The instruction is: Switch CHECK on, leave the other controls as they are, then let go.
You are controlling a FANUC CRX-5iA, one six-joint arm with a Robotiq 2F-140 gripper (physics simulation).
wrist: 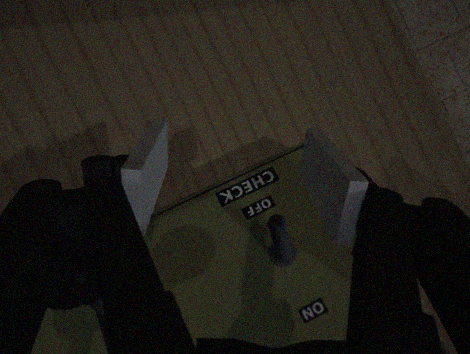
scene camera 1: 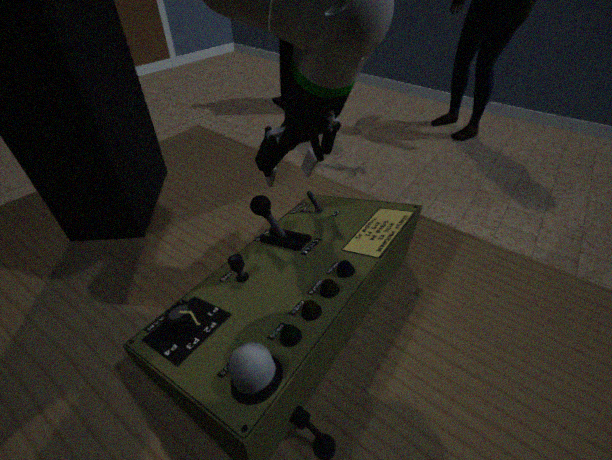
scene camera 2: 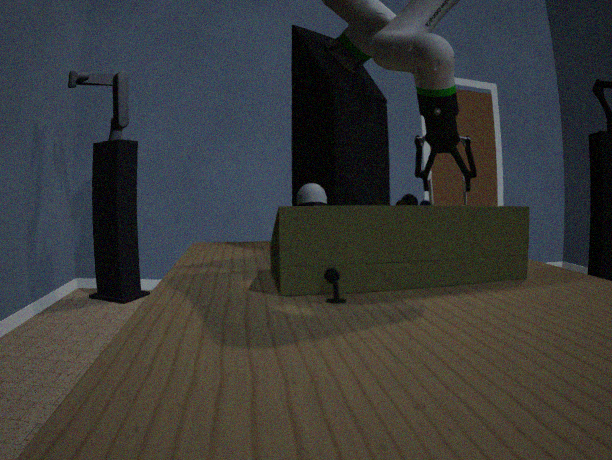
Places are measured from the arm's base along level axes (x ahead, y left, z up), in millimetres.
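Pixels of known places: gripper, fingertip midpoint: (wrist: 236,147) (scene camera 1: 287,176) (scene camera 2: 448,202); arm's base at its link origin: (scene camera 2: 341,58).
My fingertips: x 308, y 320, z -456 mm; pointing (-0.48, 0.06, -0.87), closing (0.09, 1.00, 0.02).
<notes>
For each thing: its top centre in the pictures, then the offset to it from my fingertips. "spot": a spot on its surface instead.
- small grey toggle lever at its top centre: (wrist: 287,242) (scene camera 1: 314,193) dx +60, dy +33, dz -19 mm
- black-knobbed lever at its top centre: (wrist: 52,279) (scene camera 1: 260,196) (scene camera 2: 409,193) dx +65, dy -95, dz +20 mm
- smaller knobbed lever at its top centre: (scene camera 1: 238,258) dx +163, dy -184, dz -14 mm
- dial at its top centre: (scene camera 1: 179,310) dx +209, dy -295, dz -22 mm
- white dome at a spot on its surface: (scene camera 1: 252,367) (scene camera 2: 308,185) spot: dx +368, dy -247, dz +37 mm
- side crank at a spot on its surface: (scene camera 2: 333,285) (scene camera 1: 318,439) spot: dx +429, dy -190, dz -120 mm
The CHECK switch is a small grey toggle lever (scene camera 1: 314,201) (wrist: 280,240) at the far end of the green control box (scene camera 1: 265,295) (scene camera 2: 400,240) (wrist: 210,300). In the wrist view it leans towards its OFF label (wrist: 258,207), away from the ON label (wrist: 313,310). My gripper (scene camera 1: 290,174) (scene camera 2: 446,200) (wrist: 236,147) is open, its two pale fingertips well apart and nothing held between them. It is above the far end of the box, pointing down. In the wrist view the toggle shows between the fingers, nearer the right one. The toggle cannot be made out in scene camera 2.
A black-knobbed lever (scene camera 1: 260,205) stands close to the CHECK switch. A smaller knobbed lever (scene camera 1: 236,262), a dial (scene camera 1: 177,312), several dark buttons, including one (scene camera 1: 345,269), and a white dome (scene camera 1: 252,367) (scene camera 2: 311,194) are on the box. A side crank (scene camera 1: 312,432) (scene camera 2: 333,285) sticks out.
</notes>
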